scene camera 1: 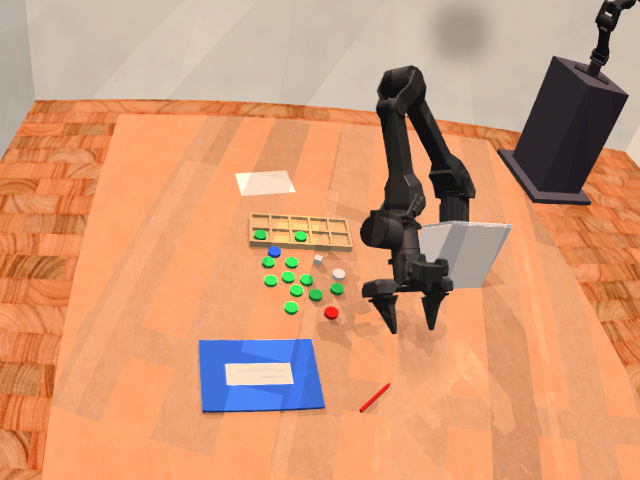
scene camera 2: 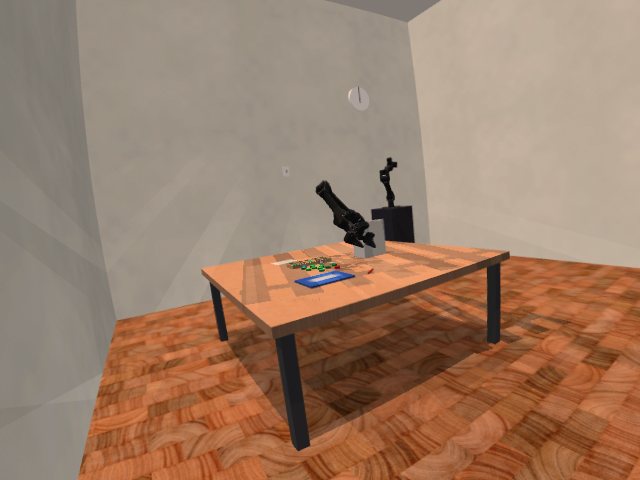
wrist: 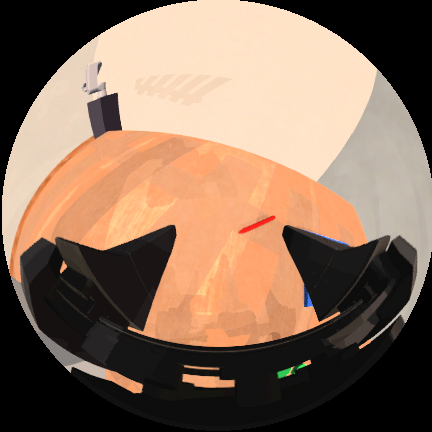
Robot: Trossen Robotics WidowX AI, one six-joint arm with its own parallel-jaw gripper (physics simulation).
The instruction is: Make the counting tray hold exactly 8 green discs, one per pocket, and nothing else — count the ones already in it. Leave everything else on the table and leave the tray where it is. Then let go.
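The tan counting tray (scene camera 1: 310, 247) has two rows of pockets. In its front row, one green disc (scene camera 1: 260, 234) lies in the leftmost pocket and another green disc (scene camera 1: 300, 236) in the third from the left. Several loose green discs (scene camera 1: 287, 276) lie on the table in front of the tray. A blue disc (scene camera 1: 274, 251), a white disc (scene camera 1: 338, 274) and a red disc (scene camera 1: 331, 312) lie among or beside them. My gripper (scene camera 1: 413, 330) (scene camera 2: 367, 246) (wrist: 230, 230) is open and empty, above the table to the right of the red disc. The tray does not show clearly in the wrist view.
A small whitish cube (scene camera 1: 317, 259) lies between tray and white disc. A blue folder (scene camera 1: 214, 392) with a pale label lies at the front; a red pen (scene camera 1: 375, 397) (wrist: 257, 225) lies right of it. A white sheet (scene camera 1: 264, 183) lies behind the tray. A grey-white block (scene camera 1: 467, 253) stands by the arm.
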